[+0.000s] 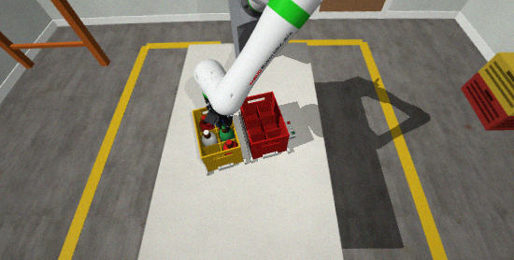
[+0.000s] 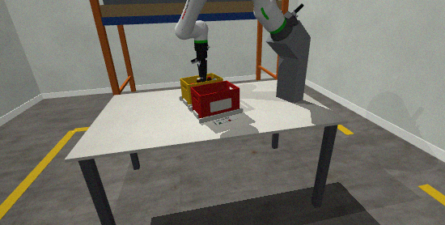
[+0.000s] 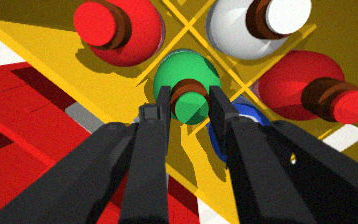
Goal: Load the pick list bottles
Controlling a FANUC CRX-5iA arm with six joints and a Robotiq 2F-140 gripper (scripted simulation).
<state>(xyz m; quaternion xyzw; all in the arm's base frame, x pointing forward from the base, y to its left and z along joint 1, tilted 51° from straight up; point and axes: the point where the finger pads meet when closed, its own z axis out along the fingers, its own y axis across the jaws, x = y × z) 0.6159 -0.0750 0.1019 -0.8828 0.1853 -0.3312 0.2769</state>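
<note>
My hand is 8 cm above the green-label bottle. Round my hand: white-capped bottle 5 cm ahead, 7 cm to the right, 8 cm below; then blue-labelled bottle 7 cm behind, 5 cm to the right, 8 cm below; then yellow crate 2 cm ahead, 4 cm to the right, 9 cm below.
</note>
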